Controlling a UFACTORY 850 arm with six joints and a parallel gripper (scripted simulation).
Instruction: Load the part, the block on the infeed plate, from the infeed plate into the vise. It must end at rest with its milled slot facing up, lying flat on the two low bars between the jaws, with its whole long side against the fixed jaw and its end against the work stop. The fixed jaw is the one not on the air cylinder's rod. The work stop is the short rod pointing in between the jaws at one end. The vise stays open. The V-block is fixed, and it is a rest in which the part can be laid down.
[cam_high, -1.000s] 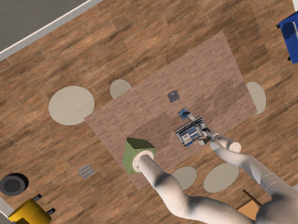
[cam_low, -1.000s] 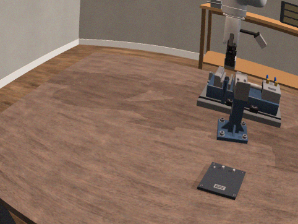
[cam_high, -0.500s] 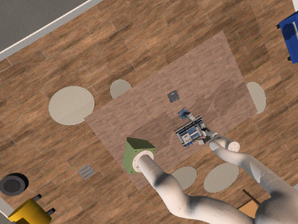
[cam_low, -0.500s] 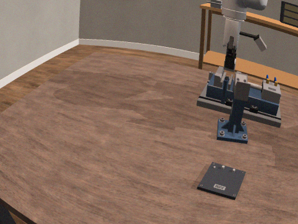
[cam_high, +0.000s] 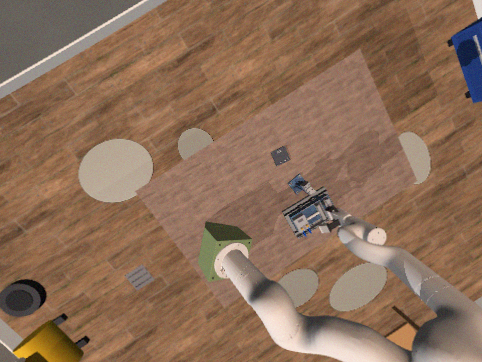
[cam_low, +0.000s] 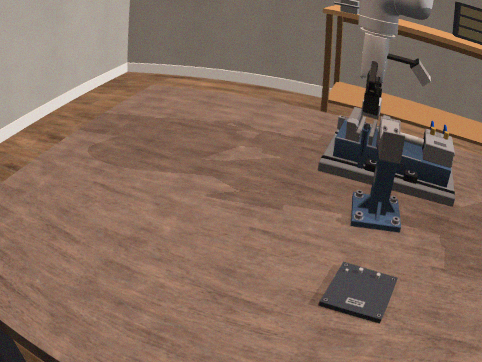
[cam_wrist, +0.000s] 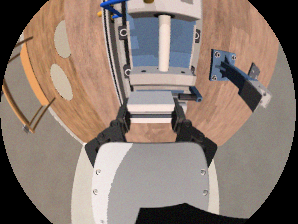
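The part is 1 cm below my hand. The rest, counted from my hand: air cylinder: 16 cm behind, 5 cm below.
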